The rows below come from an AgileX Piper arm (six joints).
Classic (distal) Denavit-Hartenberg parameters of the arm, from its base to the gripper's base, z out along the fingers. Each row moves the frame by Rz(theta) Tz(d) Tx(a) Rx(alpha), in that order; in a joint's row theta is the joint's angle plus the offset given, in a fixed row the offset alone. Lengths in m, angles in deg.
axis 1: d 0.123, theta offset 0, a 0, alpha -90
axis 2: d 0, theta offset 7.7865, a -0.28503, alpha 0
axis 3: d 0, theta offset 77.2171, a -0.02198, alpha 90
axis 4: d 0.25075, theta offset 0, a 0, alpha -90
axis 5: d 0, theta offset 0, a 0, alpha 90
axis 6: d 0.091, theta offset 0, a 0, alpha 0
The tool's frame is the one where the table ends.
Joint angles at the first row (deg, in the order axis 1, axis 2, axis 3, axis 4, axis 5, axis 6):
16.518, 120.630, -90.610, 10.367, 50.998, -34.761
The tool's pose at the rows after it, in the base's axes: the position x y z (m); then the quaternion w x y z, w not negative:
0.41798 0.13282 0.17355 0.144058 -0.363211 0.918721 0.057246
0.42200 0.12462 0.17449 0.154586 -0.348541 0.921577 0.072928
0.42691 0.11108 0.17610 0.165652 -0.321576 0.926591 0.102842
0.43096 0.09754 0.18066 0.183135 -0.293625 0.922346 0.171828
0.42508 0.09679 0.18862 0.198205 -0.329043 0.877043 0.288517
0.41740 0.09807 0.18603 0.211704 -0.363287 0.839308 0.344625
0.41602 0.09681 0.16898 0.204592 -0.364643 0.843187 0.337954
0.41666 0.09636 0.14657 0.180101 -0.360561 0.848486 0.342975
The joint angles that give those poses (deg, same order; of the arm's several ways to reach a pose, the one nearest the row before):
15.959, 120.630, -90.609, 10.639, 49.509, -33.004
14.360, 120.630, -90.610, 13.563, 48.837, -34.577
11.723, 120.630, -90.611, 18.773, 48.761, -36.984
8.188, 120.629, -90.609, 30.084, 50.438, -43.600
5.406, 120.629, -89.915, 46.562, 58.455, -59.053
4.407, 120.735, -87.633, 54.363, 62.682, -69.265
4.407, 121.940, -85.858, 54.298, 60.881, -71.217
4.390, 124.772, -85.595, 53.828, 60.899, -71.508

